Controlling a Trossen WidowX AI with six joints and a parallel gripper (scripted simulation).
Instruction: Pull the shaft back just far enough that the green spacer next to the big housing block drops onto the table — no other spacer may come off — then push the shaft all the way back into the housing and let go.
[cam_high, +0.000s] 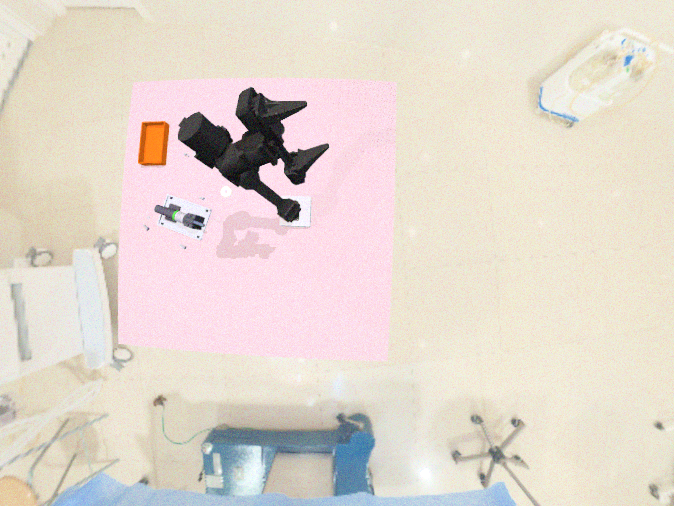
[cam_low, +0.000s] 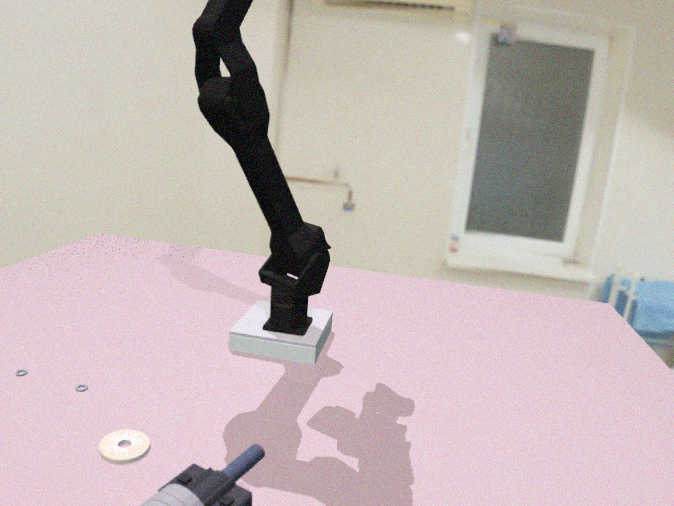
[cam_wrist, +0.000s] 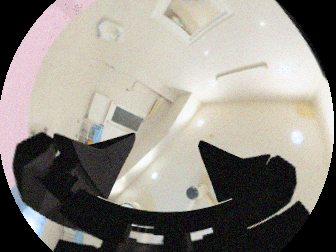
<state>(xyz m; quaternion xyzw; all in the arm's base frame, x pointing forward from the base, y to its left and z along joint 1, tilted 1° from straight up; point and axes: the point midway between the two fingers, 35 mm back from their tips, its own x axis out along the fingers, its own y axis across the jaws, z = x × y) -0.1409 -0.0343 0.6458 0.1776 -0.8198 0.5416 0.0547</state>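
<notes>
Right now my gripper tip is 61 cm above the shaft, 60 cm short of it and 10 cm to the right of it. From my gripper tip the other things lie so: orange bin: 85 cm ahead, 68 cm below, 27 cm to the right; green spacer: 66 cm ahead, 61 cm below, 8 cm to the left.
</notes>
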